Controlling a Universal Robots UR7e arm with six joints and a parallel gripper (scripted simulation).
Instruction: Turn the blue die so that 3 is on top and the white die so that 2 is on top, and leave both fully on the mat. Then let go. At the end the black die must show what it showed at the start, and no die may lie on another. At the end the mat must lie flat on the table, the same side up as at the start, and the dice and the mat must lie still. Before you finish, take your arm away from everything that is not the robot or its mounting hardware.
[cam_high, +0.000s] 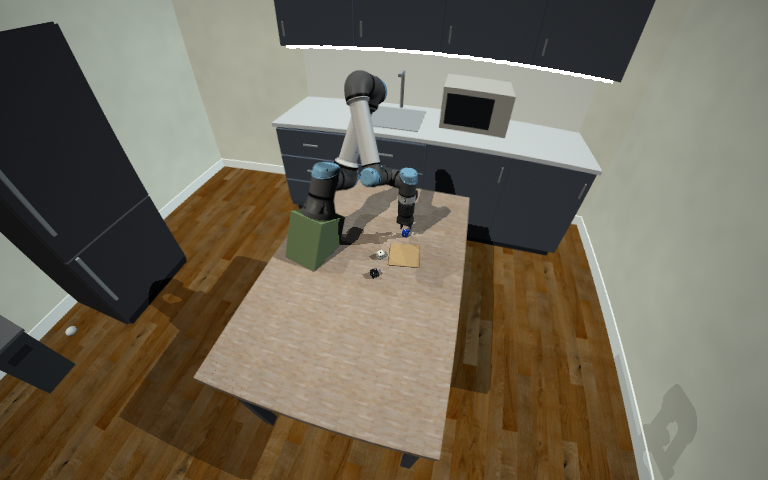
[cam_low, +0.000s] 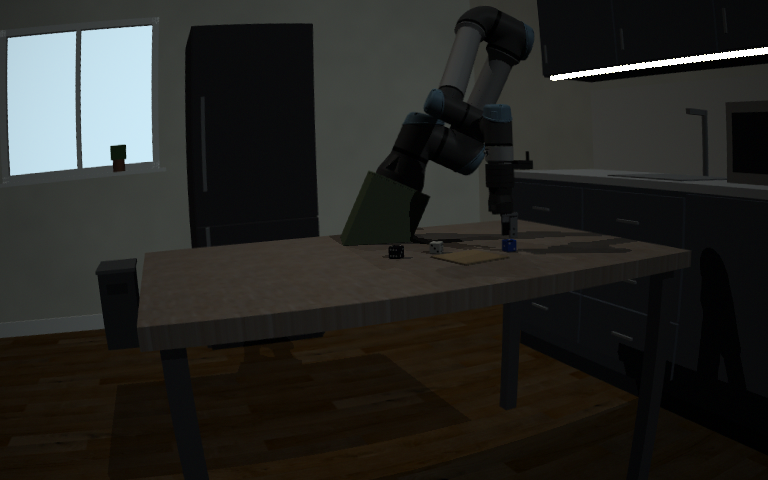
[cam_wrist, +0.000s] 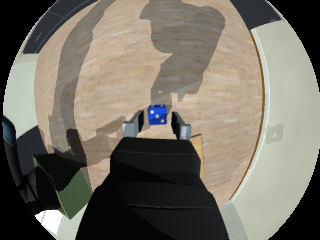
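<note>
Now: hand 4 cm above the blue die. Round my hand: black die (4 cm behind, 30 cm to the right, 4 cm below); white die (6 cm behind, 19 cm to the right, 4 cm below); tan mat (4 cm ahead, 13 cm to the right, 5 cm below).
</note>
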